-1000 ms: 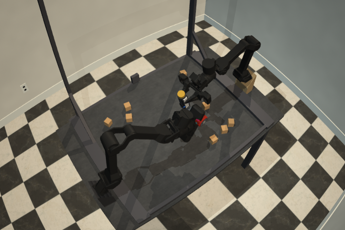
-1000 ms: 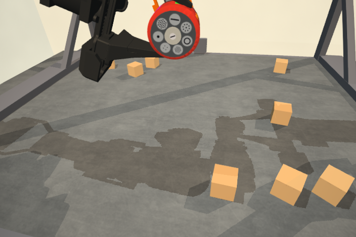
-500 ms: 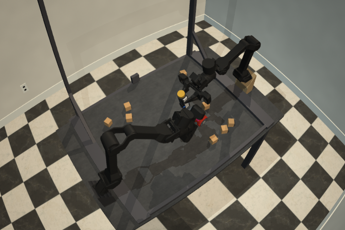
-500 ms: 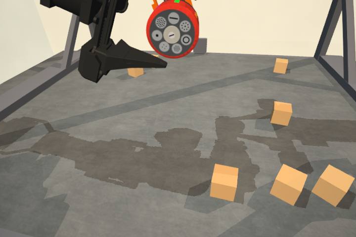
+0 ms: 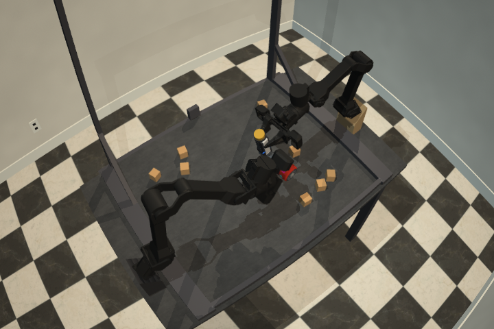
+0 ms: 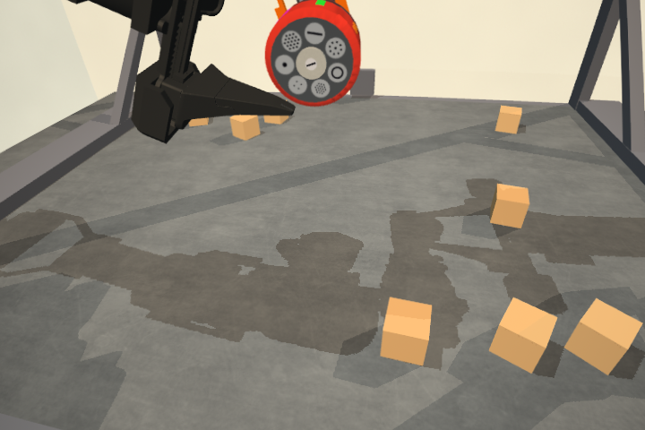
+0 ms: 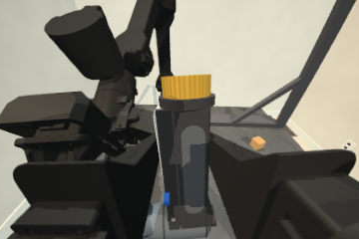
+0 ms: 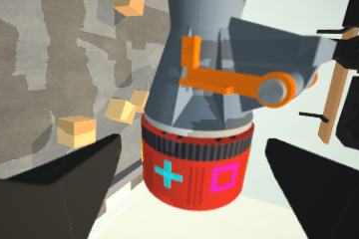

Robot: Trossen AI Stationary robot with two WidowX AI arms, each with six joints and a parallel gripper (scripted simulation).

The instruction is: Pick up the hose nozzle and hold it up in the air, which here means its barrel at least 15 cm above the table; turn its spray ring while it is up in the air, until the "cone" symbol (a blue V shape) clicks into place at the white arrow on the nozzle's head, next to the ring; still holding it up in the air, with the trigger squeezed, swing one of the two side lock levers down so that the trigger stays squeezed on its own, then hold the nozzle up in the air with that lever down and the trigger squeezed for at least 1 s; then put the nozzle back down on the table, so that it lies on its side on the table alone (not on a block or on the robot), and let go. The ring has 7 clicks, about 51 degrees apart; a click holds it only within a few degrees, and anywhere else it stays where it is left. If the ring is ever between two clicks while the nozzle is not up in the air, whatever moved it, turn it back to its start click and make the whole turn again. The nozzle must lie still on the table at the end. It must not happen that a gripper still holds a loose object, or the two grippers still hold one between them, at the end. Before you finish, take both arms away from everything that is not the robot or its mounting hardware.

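Right now my right hand is 30 mm to the right of the red spray ring and 20 mm above it.
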